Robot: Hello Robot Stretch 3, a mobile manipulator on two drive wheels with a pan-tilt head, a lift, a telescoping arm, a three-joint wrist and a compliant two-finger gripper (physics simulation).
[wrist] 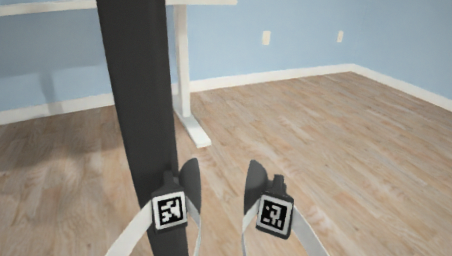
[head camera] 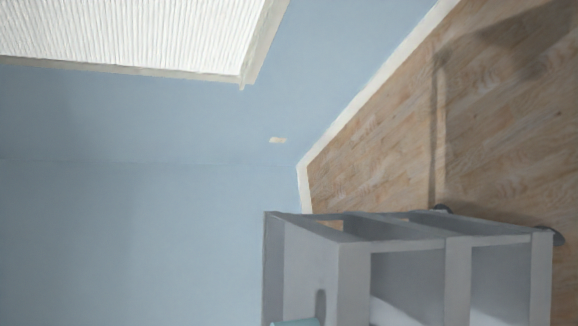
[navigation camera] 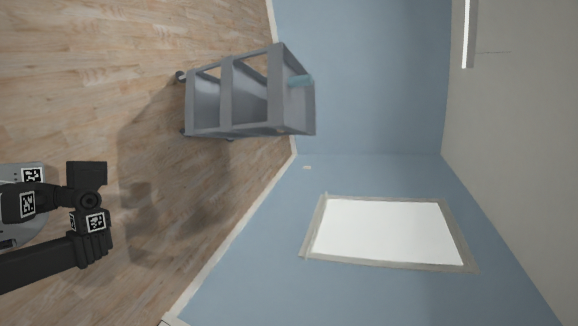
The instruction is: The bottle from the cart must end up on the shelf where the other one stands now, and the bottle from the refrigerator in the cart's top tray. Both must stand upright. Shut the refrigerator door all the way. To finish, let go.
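Frame: origin at the robot's base, x ahead, y left, z up, level; metres.
Where they show: gripper, fingertip midpoint: [wrist: 223, 177].
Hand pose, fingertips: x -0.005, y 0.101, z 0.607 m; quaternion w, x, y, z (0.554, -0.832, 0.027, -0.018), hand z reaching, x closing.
Observation:
Things, the pixels of their centre, and the offset from my fingertips. "spot": a spot on its surface instead.
- teal bottle at the middle of its body: [navigation camera: 300, 80] dx +0.515, dy -1.299, dz +0.259 m
- white table leg at a spot on its surface: [wrist: 182, 60] spot: dx -0.176, dy +1.188, dz -0.219 m
The grey cart [head camera: 457, 285] [navigation camera: 275, 90] stands near the blue wall, at the lower right in the head view and upper middle in the navigation view. Both of these views are turned sideways. A teal bottle [head camera: 296, 322] [navigation camera: 300, 80] stands upright in the cart's top tray; the head view cuts it off at the bottom edge. My gripper [wrist: 223, 177] is open, with nothing between its fingers. It is well away from the cart. The refrigerator and the other bottle do not show in the current views.
My wrist parts [navigation camera: 90, 200] show at the lower left of the navigation view. In the wrist view a dark upright post [wrist: 140, 100] stands just behind the left finger, and a white table leg [wrist: 182, 60] stands beyond it. A window [navigation camera: 390, 232] is in the blue wall.

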